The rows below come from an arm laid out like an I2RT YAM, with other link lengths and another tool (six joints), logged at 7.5 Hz.
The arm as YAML. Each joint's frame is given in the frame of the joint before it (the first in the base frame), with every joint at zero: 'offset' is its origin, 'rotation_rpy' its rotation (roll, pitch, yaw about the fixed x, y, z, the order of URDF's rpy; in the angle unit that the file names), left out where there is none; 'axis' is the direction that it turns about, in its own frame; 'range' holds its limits. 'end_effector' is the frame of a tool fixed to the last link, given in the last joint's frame.
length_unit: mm
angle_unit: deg
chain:
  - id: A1
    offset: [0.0, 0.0, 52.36]
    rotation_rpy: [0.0, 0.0, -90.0]
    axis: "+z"
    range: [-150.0, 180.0]
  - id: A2
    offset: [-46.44, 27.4, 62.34]
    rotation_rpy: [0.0, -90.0, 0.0]
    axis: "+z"
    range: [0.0, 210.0]
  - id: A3
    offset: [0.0, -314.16, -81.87]
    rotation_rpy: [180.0, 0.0, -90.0]
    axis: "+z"
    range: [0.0, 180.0]
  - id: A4
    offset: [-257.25, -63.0, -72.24]
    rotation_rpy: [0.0, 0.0, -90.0]
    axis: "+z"
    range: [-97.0, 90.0]
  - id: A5
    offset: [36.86, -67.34, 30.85]
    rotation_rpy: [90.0, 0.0, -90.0]
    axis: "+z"
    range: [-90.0, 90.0]
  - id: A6
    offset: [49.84, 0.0, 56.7]
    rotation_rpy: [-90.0, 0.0, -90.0]
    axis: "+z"
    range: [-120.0, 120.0]
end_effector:
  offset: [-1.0, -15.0, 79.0]
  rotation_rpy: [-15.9, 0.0, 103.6]
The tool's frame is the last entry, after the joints.
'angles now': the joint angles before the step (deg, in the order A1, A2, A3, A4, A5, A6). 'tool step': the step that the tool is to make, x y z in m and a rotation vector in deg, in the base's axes. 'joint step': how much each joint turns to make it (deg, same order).
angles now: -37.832 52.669 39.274 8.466 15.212 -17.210
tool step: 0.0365 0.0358 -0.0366 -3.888 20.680 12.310
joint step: 10.973 4.466 0.753 -7.656 1.206 -14.868
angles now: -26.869 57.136 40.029 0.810 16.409 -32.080
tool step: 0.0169 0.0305 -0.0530 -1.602 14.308 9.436
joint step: 7.348 4.517 -3.733 -2.058 0.616 -7.697
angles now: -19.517 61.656 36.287 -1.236 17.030 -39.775
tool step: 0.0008 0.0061 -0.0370 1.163 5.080 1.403
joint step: 1.271 3.512 -3.839 2.334 0.148 -0.564
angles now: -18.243 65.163 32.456 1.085 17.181 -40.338
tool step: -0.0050 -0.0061 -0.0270 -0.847 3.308 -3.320
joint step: 0.119 3.742 -3.191 3.936 3.884 0.360
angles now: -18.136 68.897 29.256 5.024 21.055 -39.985
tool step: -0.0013 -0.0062 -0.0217 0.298 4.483 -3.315
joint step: 0.038 5.131 -0.242 0.543 3.345 1.228
